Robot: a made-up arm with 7 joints.
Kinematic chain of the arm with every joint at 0, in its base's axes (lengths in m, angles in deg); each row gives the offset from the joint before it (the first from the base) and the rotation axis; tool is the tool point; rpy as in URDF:
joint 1: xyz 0 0.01 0.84 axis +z
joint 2: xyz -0.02 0 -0.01 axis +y
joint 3: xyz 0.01 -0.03 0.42 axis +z
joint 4: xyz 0.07 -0.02 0 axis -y
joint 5: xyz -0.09 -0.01 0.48 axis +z
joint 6: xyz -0.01 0 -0.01 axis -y
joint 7: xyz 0.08 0 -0.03 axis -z
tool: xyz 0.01 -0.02 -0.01 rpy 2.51 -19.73 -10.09
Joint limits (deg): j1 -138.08..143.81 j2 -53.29..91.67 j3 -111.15..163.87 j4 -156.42..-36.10 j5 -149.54..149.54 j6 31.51..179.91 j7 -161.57..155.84
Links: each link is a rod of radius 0.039 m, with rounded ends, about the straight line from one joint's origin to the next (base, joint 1, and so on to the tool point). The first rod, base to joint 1, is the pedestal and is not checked.
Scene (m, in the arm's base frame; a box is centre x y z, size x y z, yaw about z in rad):
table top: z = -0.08
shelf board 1: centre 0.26 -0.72 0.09 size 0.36 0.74 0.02 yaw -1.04
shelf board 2: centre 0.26 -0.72 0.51 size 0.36 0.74 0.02 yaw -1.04
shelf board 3: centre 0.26 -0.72 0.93 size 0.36 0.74 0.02 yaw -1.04
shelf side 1: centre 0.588 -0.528 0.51 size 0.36 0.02 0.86 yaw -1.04
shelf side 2: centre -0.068 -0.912 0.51 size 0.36 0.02 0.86 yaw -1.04
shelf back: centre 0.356 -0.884 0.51 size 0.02 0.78 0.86 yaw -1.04
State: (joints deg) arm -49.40 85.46 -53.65 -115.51 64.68 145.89 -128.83
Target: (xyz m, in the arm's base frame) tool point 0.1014 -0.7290 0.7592
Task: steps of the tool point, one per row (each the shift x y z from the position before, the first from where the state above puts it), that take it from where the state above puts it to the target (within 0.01 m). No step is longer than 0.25 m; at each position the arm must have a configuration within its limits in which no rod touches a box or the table.
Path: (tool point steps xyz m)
1: 0.1675 -0.0947 0.1059
2: 0.1747 -0.0327 0.1181

